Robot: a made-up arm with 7 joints. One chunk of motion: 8 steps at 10 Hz.
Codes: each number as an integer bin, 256 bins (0 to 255) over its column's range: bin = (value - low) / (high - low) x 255, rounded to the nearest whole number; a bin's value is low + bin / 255 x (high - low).
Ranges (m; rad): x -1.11..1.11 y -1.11..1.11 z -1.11..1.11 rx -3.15..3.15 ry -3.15..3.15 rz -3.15..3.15
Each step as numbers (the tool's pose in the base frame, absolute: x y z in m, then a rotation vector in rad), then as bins.
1 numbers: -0.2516 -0.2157 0.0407 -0.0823 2.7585 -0.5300
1 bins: 99 103 132 124 239 106
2 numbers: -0.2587 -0.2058 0.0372 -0.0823 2.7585 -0.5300
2 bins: 98 104 132 124 239 106
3 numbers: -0.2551 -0.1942 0.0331 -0.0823 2.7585 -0.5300
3 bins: 98 105 131 124 239 106
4 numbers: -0.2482 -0.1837 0.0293 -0.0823 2.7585 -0.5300
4 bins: 99 106 131 124 239 106
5 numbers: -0.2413 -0.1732 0.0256 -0.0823 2.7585 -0.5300
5 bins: 100 108 130 124 239 106
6 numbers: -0.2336 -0.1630 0.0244 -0.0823 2.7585 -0.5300
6 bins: 101 109 130 124 239 106
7 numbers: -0.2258 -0.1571 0.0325 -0.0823 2.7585 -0.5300
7 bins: 102 109 131 124 239 106
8 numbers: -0.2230 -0.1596 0.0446 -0.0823 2.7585 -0.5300
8 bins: 102 109 133 124 239 106
